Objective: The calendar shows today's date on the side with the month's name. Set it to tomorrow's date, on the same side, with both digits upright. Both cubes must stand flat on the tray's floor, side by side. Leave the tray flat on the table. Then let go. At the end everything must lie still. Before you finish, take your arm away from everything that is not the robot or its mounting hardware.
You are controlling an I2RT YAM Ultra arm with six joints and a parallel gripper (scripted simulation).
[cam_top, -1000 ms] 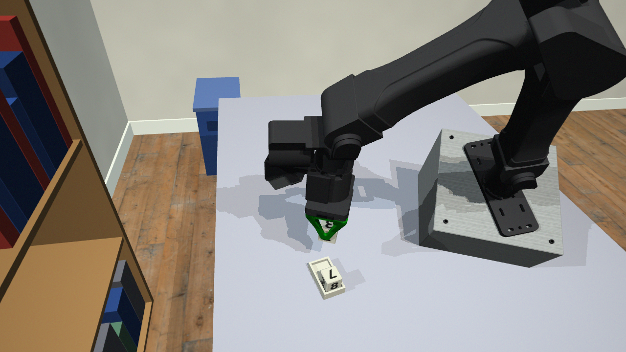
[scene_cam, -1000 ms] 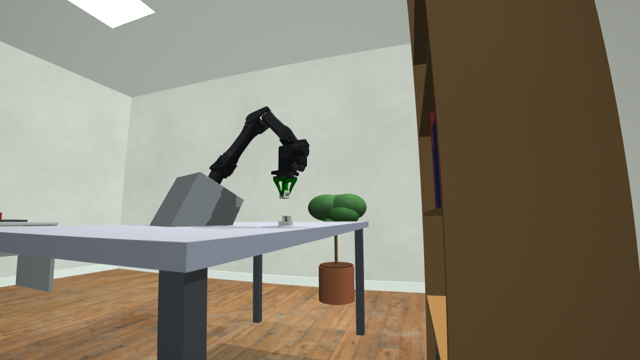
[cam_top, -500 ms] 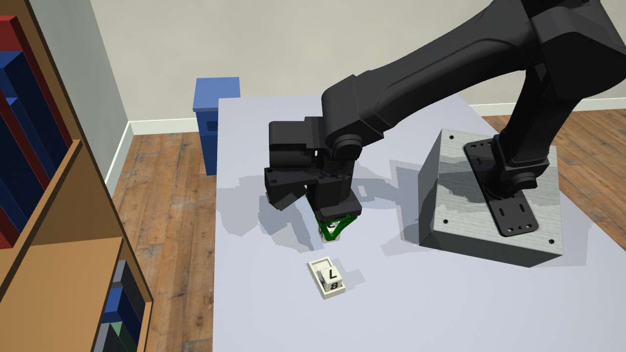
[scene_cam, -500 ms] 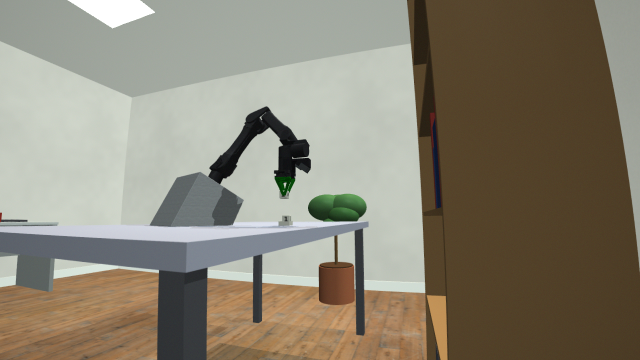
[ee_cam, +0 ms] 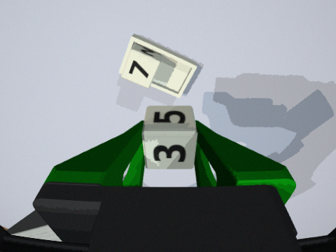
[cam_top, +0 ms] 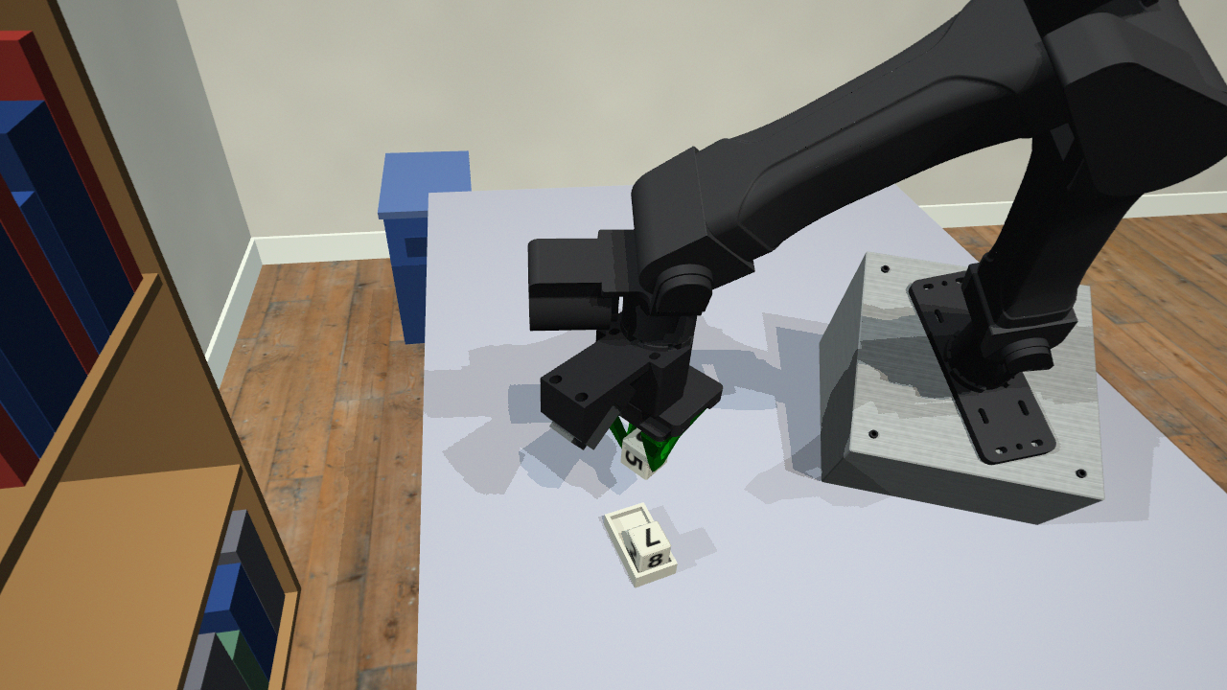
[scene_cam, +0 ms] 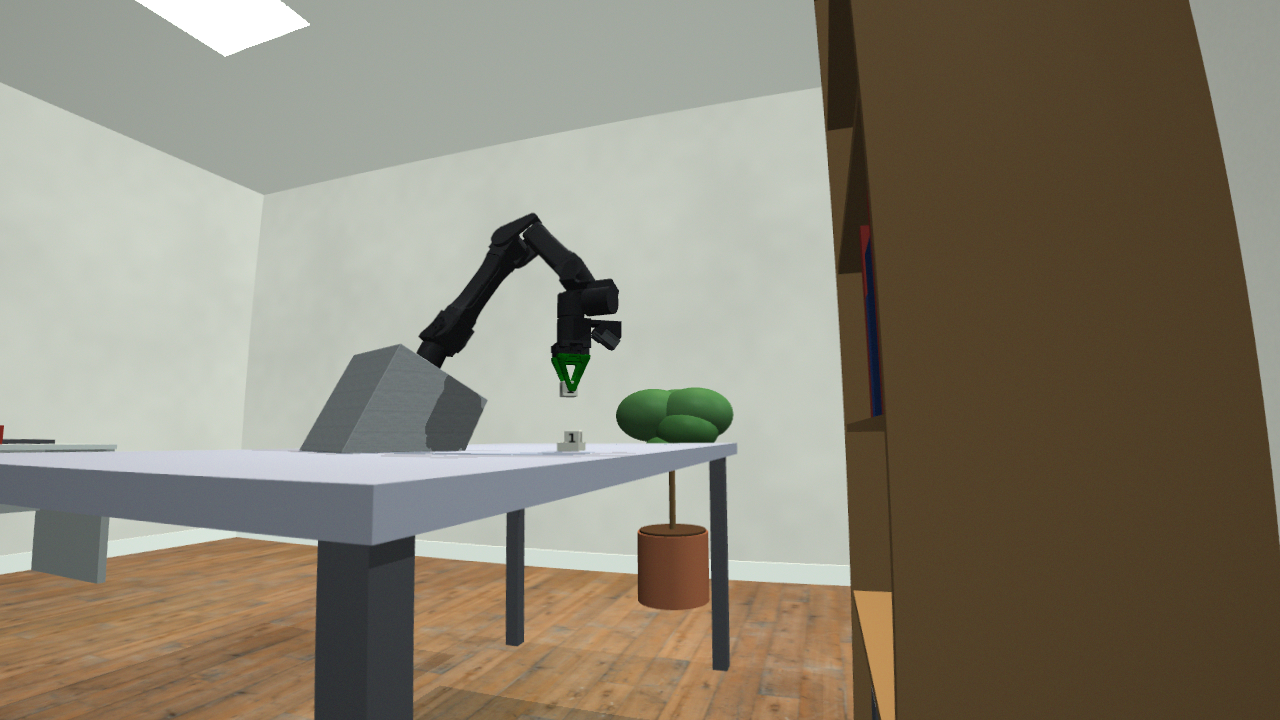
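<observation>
My hand is 12 cm above the tray and 1 cm to the right of it.
</observation>
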